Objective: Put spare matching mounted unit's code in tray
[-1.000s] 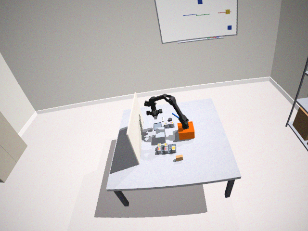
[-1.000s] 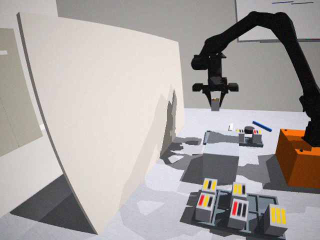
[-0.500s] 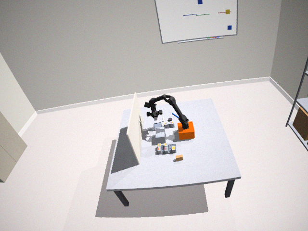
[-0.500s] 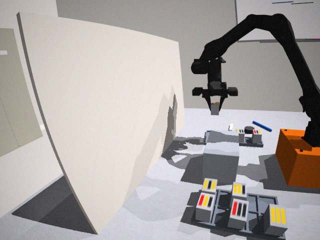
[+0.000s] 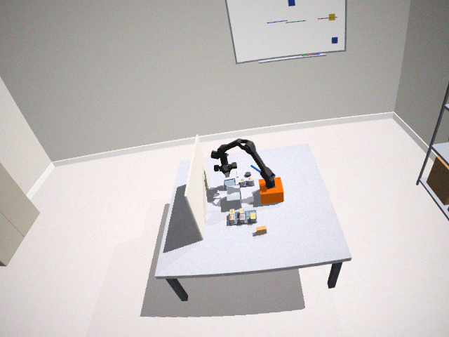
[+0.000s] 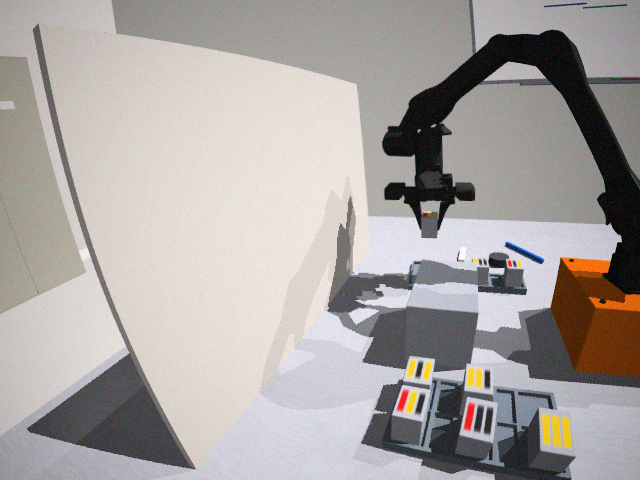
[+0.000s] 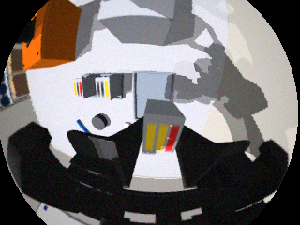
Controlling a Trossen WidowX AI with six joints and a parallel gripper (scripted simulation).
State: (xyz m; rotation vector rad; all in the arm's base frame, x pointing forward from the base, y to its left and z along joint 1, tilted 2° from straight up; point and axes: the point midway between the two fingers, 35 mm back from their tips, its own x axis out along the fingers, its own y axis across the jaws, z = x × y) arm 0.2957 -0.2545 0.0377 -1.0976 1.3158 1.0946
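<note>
Right now the grey tray is 110 mm below my gripper tip and 10 mm behind it. From my gripper tip the other things lie so: black puck (180 mm behind, 100 mm below, 60 mm to the right); then holder (140 mm behind, 100 mm below, 50 mm to the left); then grey spare block (20 mm above).
</note>
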